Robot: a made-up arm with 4 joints.
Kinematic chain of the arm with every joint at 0, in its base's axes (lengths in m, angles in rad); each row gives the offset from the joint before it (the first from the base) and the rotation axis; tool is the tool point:
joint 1: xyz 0 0 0.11 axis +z
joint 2: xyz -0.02 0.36 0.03 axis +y
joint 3: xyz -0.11 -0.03 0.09 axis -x
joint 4: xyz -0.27 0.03 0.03 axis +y
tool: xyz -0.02 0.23 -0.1
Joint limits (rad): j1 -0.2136..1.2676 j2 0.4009..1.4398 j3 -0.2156..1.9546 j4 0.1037..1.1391
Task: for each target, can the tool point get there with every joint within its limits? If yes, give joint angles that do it. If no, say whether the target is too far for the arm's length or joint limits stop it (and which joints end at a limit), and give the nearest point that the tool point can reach.
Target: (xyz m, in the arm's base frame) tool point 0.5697 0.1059 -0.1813
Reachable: no: joint limits stop it (at a limit: joint 1, joint 2, joint 3, joint 4) | nearest point 0.1322 0.5836 0.5572 | short by 0.982 m
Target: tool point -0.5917 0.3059 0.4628
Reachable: yes | joints 0.5903 0.7910 0.1005 0.4489
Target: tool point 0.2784 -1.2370 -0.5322
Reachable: no: too far | nearest point -0.3163 -0.3984 0.1904 | short by 1.257 m
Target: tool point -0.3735 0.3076 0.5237
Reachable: yes | joints 0.1111 1.2294 1.4205 0.8378
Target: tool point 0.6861 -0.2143 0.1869
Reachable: no: joint limits stop it (at a limit: joint 1, joint 2, joint 3, joint 4) | nearest point -0.2216 -0.1385 0.5303 | short by 0.973 m
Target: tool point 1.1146 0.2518 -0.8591
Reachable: no: too far | nearest point 0.1322 0.5836 0.5572 | short by 1.755 m
